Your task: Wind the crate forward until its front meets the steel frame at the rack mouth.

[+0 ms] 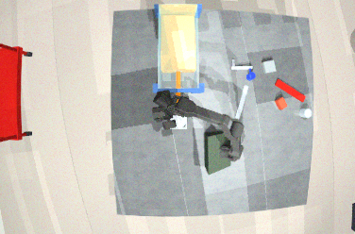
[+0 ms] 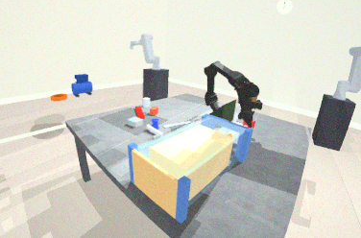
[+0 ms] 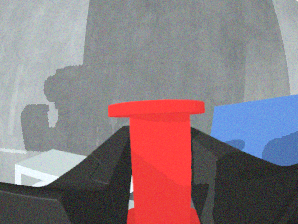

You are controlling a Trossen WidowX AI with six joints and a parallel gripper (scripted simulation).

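Right now my gripper tip is 4 cm to the left of the winch handle with red grip, 3 cm past it and 3 cm above it. Round my gripper tip: blue frame (11 cm to the right, 8 cm ahead, 3 cm below); then white winch (10 cm below, 9 cm to the right, 9 cm behind); then clear-panelled cubby (33 cm ahead, 15 cm to the right, 2 cm below).
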